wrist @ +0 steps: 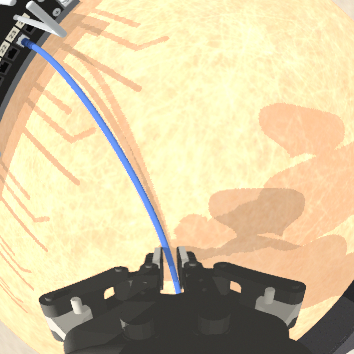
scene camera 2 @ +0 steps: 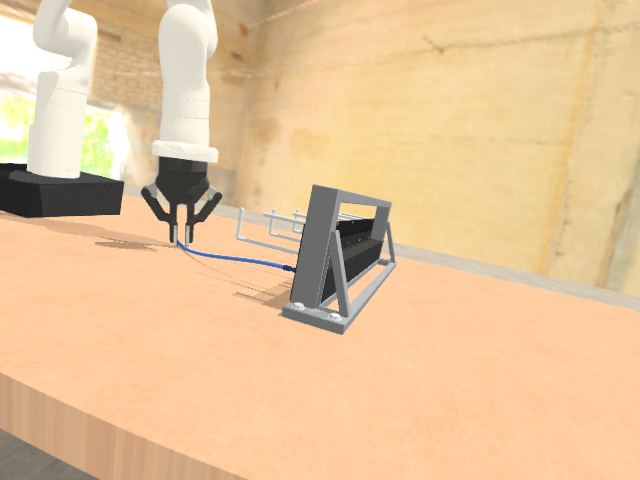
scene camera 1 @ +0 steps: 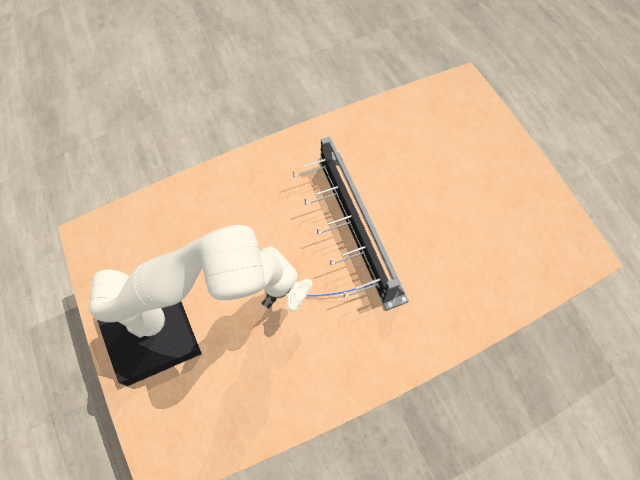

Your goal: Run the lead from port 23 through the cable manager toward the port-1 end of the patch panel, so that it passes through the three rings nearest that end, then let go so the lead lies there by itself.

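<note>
The blue lead point(scene camera 1: 330, 295) point(scene camera 2: 232, 257) point(wrist: 107, 130) is plugged into port 23 and runs out over the table, past the end ring point(scene camera 1: 345, 294) point(scene camera 2: 240, 224) point(wrist: 47, 22) near port 24. My gripper point(scene camera 2: 180, 240) point(wrist: 169, 256) points down, low over the table, its fingers closed to a narrow gap on the lead's free-end part; a sliver of space shows beside the lead. In scene camera 1 my arm hides the fingers. The patch panel point(scene camera 2: 310, 248) has its port-1 end at the far end. The three rings nearest it point(scene camera 1: 294, 173) point(scene camera 1: 306, 201) point(scene camera 1: 318, 230) stand away from the lead.
Another ring point(scene camera 1: 331, 261) stands between the end ring and those three. The rings stick out from the panel toward my arm, with open gaps between them. The black robot base point(scene camera 1: 155, 356) point(scene camera 2: 77, 196) stands at the other side of the table point(scene camera 1: 465, 180) point(scene camera 2: 439, 361).
</note>
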